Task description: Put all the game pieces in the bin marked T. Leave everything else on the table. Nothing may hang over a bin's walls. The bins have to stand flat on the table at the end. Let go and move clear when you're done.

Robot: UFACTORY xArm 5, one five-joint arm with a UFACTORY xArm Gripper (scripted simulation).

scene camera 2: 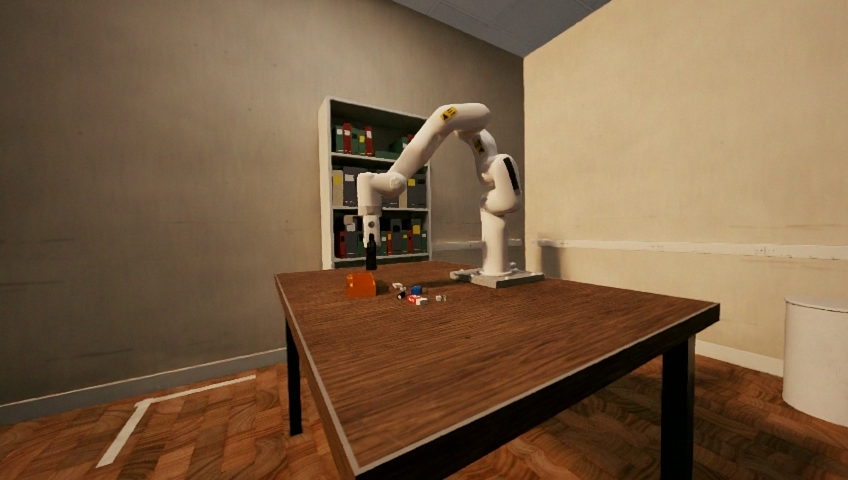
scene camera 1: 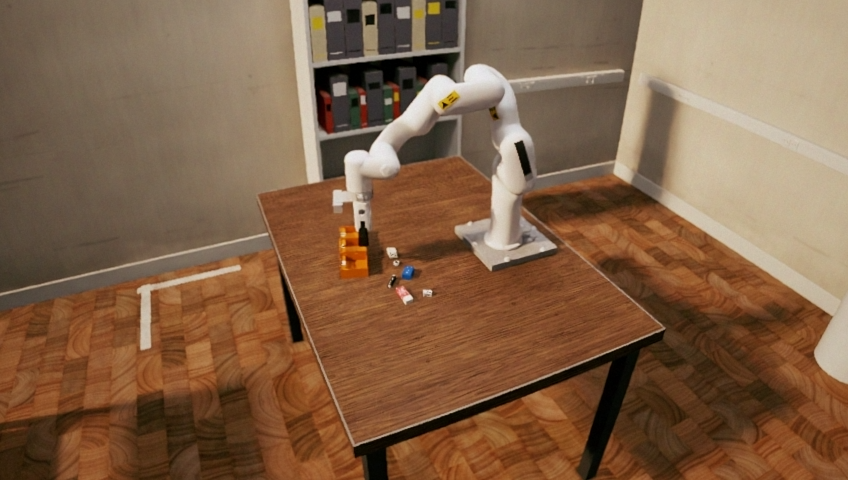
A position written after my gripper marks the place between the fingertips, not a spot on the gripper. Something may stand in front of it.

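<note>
I can see an orange block point(scene camera 1: 353, 263), and I can see my gripper point(scene camera 2: 371, 269) as well.
</note>
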